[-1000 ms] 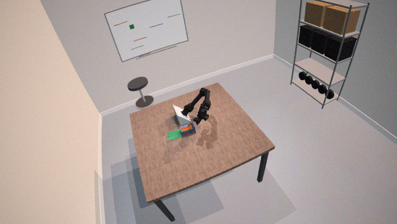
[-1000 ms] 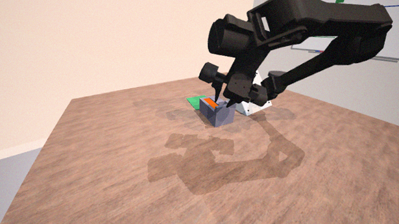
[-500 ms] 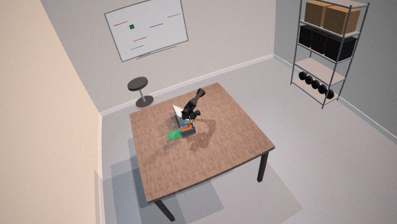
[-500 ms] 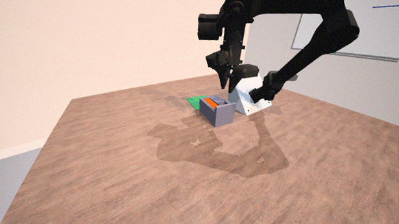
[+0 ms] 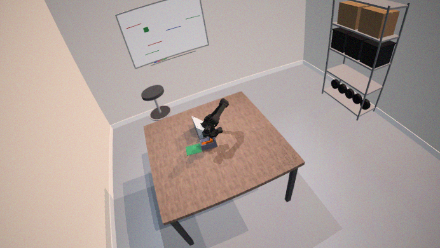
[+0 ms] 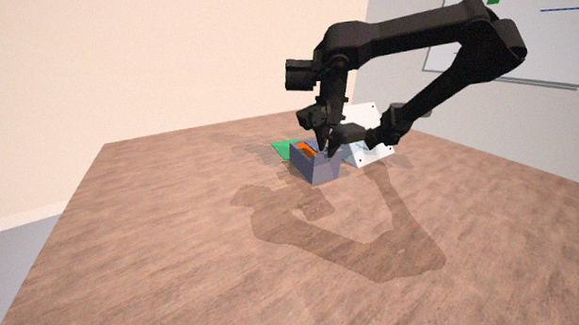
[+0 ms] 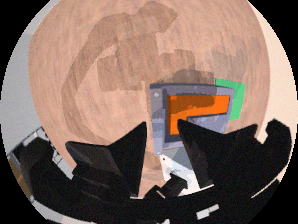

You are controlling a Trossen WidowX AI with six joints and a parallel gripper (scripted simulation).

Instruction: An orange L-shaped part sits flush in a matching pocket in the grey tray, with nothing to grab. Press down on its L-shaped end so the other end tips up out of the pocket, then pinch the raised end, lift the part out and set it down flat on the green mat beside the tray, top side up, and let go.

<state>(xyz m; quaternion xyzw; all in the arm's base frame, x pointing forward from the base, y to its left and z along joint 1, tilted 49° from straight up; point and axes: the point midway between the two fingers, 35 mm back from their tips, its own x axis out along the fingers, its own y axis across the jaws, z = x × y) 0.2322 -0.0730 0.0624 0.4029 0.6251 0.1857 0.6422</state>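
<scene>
My gripper tip is 50 mm to the left of the orange L-shaped part, 30 mm above it and 20 mm past it. Round my gripper tip: green mat (210 mm to the right, 100 mm below, 60 mm behind).
</scene>
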